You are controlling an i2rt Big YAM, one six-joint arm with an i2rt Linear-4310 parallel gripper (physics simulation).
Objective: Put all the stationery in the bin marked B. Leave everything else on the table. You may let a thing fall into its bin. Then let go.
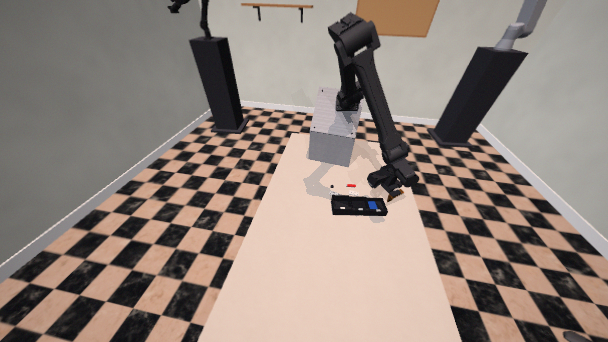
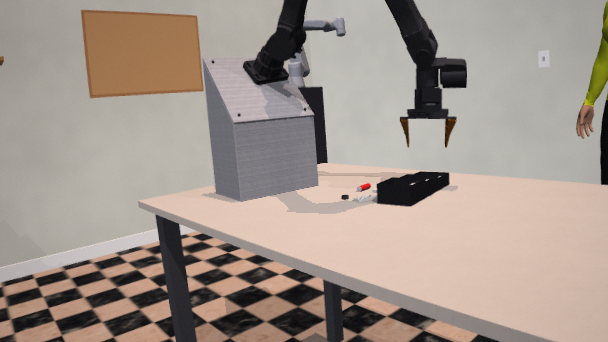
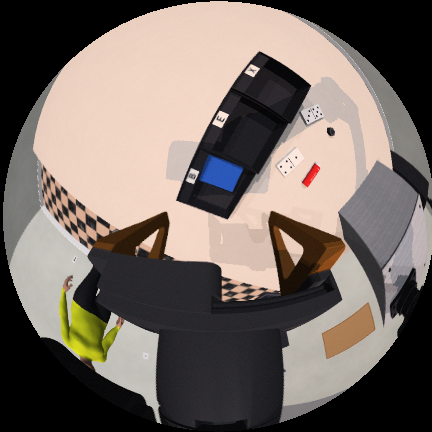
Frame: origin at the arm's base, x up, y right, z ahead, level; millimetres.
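Seen in the pictures: gripper, fingertip midpoint: (image 1: 380,193) (image 2: 427,147) (image 3: 218,216); arm's base at its link origin: (image 1: 347,103) (image 2: 265,72).
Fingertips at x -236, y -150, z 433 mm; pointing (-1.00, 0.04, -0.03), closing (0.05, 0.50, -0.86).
Offsets run from my fingertips to a thing's middle. "pt": to the spot under its first point.
A blue block-like thing @[dx -90, dy +14, dz +0 mm] (image 1: 372,205) (image 3: 221,173) shows at the bin marked B @[pt dx -98, dy -24, dz -37 mm] (image 3: 227,201), at one end of a black three-part bin row; whether it rests on the bin's floor I cannot tell. My gripper (image 2: 427,146) (image 3: 218,216) is open and empty, above the table near that end of the row. A red cylinder @[dx -98, dy +101, dz -139 mm] (image 1: 351,185) (image 2: 364,187) (image 3: 311,175) lies on the table beside the row. It looks like a battery or a marker; I cannot tell which.
Bins marked E (image 3: 251,137) and X @[pt dx -98, dy +171, dz +0 mm] (image 3: 274,91) adjoin bin B. Two white dominoes @[dx -102, dy +90, dz -87 mm] (image 3: 290,162) @[dx -102, dy +193, dz -71 mm] (image 3: 312,114) and a small black piece @[dx -101, dy +202, dz -125 mm] (image 1: 332,186) (image 2: 345,197) (image 3: 331,131) lie on the table beside the row. The grey arm base (image 1: 330,147) (image 2: 275,157) (image 3: 382,215) stands behind them.
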